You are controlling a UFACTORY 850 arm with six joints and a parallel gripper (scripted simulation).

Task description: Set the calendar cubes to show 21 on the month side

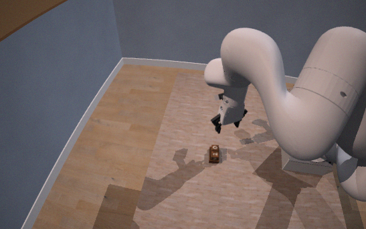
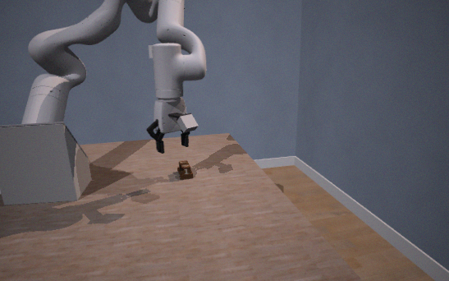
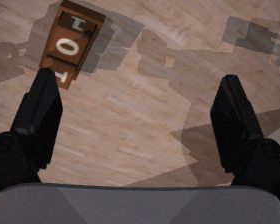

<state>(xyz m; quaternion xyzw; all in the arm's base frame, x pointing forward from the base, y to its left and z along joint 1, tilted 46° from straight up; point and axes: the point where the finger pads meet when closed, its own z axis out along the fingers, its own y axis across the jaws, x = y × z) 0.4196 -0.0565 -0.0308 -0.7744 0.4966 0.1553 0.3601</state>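
My hand is 110 mm above the brown wooden date cube, 50 mm to the right of it and 40 mm short of it. From my hand the other things lie so: brown tray: 120 mm below, 70 mm to the left, 40 mm ahead.
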